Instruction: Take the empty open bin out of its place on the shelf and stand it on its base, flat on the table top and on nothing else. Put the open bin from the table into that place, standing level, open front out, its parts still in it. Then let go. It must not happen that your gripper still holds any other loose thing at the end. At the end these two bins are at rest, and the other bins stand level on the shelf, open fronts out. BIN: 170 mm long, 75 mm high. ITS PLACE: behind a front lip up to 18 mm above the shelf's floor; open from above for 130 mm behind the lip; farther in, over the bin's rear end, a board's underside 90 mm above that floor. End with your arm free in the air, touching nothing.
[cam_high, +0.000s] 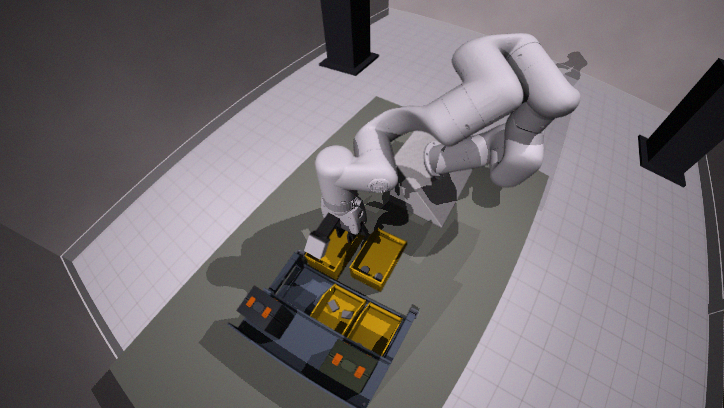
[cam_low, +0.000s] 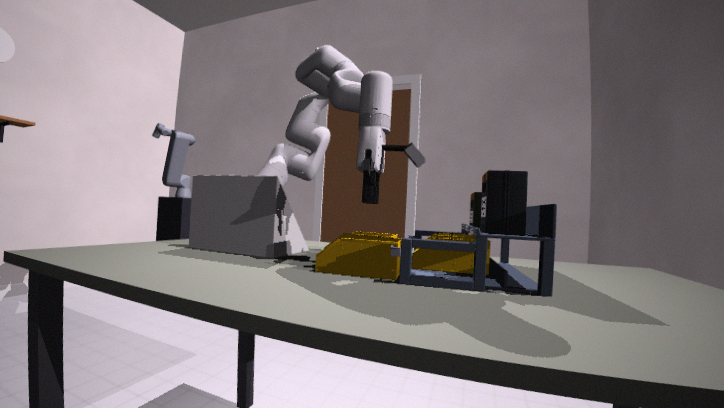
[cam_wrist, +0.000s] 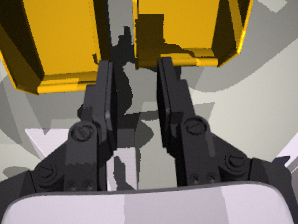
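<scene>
Right now my hand is 9 cm short of the shelf's front bar, 7 cm to the right of it and 16 cm above it. The rest, counted from my hand: black box (28 cm ahead, 4 cm to the right, 1 cm below).
</scene>
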